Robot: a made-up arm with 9 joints. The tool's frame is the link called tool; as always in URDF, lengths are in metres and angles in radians. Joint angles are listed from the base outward.
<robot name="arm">
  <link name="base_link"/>
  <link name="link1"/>
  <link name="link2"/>
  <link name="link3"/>
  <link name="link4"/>
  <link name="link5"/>
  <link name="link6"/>
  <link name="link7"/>
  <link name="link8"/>
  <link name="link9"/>
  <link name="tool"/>
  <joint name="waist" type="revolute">
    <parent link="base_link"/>
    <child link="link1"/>
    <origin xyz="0 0 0.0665" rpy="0 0 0"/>
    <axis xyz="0 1 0"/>
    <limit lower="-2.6" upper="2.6"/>
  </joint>
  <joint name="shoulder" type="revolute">
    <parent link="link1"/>
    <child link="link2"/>
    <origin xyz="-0.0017 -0.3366 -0.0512" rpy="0 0 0"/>
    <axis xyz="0 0 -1"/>
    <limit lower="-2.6" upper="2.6"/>
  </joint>
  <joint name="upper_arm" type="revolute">
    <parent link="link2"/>
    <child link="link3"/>
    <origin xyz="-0.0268 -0.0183 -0.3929" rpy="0 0 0"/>
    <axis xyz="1 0 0"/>
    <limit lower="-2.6" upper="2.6"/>
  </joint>
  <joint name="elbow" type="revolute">
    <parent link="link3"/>
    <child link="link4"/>
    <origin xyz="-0.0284 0.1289 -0.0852" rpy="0 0 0"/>
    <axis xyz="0 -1 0"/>
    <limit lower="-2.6" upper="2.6"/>
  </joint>
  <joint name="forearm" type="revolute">
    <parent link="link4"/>
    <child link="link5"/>
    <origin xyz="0.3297 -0.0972 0.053" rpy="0 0 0"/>
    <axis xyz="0 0 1"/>
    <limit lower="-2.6" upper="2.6"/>
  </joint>
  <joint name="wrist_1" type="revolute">
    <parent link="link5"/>
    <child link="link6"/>
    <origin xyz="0.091 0.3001 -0.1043" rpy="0 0 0"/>
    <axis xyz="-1 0 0"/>
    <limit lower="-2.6" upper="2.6"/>
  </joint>
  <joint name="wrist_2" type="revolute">
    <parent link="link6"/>
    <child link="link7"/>
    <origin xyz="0.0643 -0.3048 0.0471" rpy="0 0 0"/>
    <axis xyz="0 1 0"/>
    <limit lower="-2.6" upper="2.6"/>
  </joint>
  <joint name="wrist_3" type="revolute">
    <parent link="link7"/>
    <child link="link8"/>
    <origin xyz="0.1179 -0.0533 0.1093" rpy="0 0 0"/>
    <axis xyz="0 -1 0"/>
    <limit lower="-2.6" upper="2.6"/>
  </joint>
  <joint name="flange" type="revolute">
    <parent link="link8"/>
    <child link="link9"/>
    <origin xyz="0.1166 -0.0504 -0.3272" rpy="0 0 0"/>
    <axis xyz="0 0 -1"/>
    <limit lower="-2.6" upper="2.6"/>
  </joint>
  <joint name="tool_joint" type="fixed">
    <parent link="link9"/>
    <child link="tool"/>
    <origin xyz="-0.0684 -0.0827 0.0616" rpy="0 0 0"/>
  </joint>
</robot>
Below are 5 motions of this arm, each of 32 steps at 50 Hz.
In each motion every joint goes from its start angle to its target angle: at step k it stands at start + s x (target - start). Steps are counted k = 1, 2, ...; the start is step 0. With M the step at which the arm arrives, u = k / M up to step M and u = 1 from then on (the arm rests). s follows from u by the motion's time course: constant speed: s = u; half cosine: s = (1 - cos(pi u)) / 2; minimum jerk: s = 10 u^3 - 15 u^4 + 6 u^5.
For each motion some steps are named. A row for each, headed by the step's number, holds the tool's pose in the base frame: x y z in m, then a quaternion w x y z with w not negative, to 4 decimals.
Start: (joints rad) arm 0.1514 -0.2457 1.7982 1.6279 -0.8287 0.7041 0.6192 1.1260 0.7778
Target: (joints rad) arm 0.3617 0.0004 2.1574 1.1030 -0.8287 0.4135 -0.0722 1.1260 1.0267
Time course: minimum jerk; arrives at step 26
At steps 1, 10, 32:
1: -0.2280 -0.7432 -0.8306 0.1395 0.2817 0.1572 -0.9362
10: -0.2477 -0.7272 -0.8821 0.0713 0.2239 0.1430 -0.9614
32: -0.3038 -0.6359 -0.9654 0.1082 -0.0934 -0.0975 0.9849

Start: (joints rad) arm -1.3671 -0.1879 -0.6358 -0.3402 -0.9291 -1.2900 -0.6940 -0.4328 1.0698
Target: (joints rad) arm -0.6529 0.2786 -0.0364 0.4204 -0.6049 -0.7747 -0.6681 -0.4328 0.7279
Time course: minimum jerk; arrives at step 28
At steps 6, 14, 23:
6: 1.0979 -0.6925 0.3154 0.3239 0.7181 -0.5160 -0.3364
14: 1.0456 -0.5851 0.0630 0.4225 0.6764 -0.4689 -0.3796
23: 0.8568 -0.6032 -0.1030 0.4643 0.6225 -0.4739 -0.4151

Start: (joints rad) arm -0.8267 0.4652 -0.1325 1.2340 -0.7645 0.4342 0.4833 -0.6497 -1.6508
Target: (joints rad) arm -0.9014 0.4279 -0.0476 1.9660 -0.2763 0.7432 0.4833 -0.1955 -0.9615
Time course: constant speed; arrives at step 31
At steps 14, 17, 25, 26, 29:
14: -0.0379 -0.5345 -0.1586 0.7755 -0.1386 -0.6147 0.0393
17: -0.0766 -0.5177 -0.1813 0.7541 -0.1615 -0.6364 -0.0162
25: -0.1643 -0.4594 -0.2658 0.6675 -0.2062 -0.6958 -0.1666
26: -0.1732 -0.4508 -0.2787 0.6537 -0.2100 -0.7030 -0.1853
29: -0.1962 -0.4237 -0.3200 0.6084 -0.2189 -0.7239 -0.2407

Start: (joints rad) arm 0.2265 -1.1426 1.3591 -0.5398 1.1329 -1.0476 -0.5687 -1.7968 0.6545
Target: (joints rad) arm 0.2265 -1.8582 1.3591 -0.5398 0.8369 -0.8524 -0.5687 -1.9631 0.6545
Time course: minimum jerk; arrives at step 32
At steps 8, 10, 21, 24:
8: -0.6053 -0.1250 -0.3927 0.2413 -0.1347 -0.3843 -0.8809
10: -0.6109 -0.1460 -0.3950 0.2580 -0.1188 -0.3876 -0.8770
21: -0.6188 -0.3092 -0.4234 0.3821 0.0211 -0.3944 -0.8355
24: -0.6126 -0.3410 -0.4310 0.4060 0.0527 -0.3910 -0.8243

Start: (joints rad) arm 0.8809 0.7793 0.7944 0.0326 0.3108 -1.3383 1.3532 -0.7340 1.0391
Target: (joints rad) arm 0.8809 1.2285 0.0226 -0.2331 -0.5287 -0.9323 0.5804 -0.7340 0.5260
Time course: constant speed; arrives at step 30
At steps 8, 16, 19, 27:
8: -0.2998 -0.3265 -0.8121 0.4355 0.4561 0.7742 -0.0539
16: -0.4475 -0.4299 -0.8118 0.3729 0.4909 0.7175 -0.3243
19: -0.5064 -0.4648 -0.7967 0.3527 0.4851 0.6789 -0.4236
27: -0.6643 -0.5369 -0.7154 0.3043 0.4140 0.5423 -0.6647

